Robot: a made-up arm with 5 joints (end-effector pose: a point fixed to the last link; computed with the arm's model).
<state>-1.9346 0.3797 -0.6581 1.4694 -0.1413</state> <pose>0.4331 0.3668 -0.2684 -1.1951 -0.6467 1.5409</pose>
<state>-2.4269 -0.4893 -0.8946 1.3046 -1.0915</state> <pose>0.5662 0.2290 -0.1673 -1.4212 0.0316 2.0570</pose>
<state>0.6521 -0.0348 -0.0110 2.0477 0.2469</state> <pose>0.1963 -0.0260 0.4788 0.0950 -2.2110 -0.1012</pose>
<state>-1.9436 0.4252 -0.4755 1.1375 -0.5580</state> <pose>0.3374 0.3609 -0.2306 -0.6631 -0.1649 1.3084</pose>
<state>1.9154 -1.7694 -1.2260 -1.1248 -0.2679</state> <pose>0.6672 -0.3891 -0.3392 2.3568 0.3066 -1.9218</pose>
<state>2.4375 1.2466 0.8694 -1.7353 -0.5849</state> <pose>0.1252 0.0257 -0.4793 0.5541 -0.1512 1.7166</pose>
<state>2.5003 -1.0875 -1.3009 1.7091 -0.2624</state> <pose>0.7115 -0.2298 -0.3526 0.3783 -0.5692 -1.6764</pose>
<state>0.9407 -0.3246 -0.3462 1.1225 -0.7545</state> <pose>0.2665 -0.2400 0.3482 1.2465 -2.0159 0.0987</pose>
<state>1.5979 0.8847 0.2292 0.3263 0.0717</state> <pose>-0.1312 -0.2788 -0.0842 1.3845 -1.5366 1.6697</pose>
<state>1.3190 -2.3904 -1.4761 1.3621 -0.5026</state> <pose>0.3793 -0.6727 -0.1710 -1.4293 -0.5122 -1.0202</pose>
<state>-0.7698 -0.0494 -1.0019 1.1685 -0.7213</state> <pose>0.3689 0.3509 0.3630 -0.3236 -1.8012 1.0667</pose>
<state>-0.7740 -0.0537 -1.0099 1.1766 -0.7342</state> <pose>0.3691 0.3500 0.3633 -0.3314 -1.8094 1.0831</pose>
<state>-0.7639 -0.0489 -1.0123 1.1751 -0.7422</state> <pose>0.3656 0.3471 0.3668 -0.3123 -1.8164 1.0838</pose>
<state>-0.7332 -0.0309 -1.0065 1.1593 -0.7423</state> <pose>0.3568 0.3413 0.3750 -0.2543 -1.8209 1.0608</pose>
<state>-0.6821 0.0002 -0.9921 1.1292 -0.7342</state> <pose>0.3426 0.3321 0.3875 -0.1578 -1.8201 1.0162</pose>
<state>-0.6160 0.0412 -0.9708 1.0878 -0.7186</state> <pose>0.3241 0.3196 0.4028 -0.0337 -1.8100 0.9580</pose>
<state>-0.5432 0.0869 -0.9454 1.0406 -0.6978</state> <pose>0.3032 0.3048 0.4188 0.1013 -1.7889 0.8975</pose>
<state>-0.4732 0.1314 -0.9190 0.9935 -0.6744</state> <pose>0.2825 0.2896 0.4331 0.2290 -1.7582 0.8441</pose>
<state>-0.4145 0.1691 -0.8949 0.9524 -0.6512</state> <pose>0.2647 0.2761 0.4442 0.3332 -1.7238 0.8033</pose>
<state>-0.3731 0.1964 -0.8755 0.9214 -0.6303</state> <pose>0.2519 0.2667 0.4512 0.4040 -1.6920 0.7757</pose>
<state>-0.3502 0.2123 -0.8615 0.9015 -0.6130</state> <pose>0.2448 0.2623 0.4544 0.4410 -1.6668 0.7591</pose>
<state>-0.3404 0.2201 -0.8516 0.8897 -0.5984</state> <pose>0.2418 0.2616 0.4551 0.4543 -1.6478 0.7487</pose>
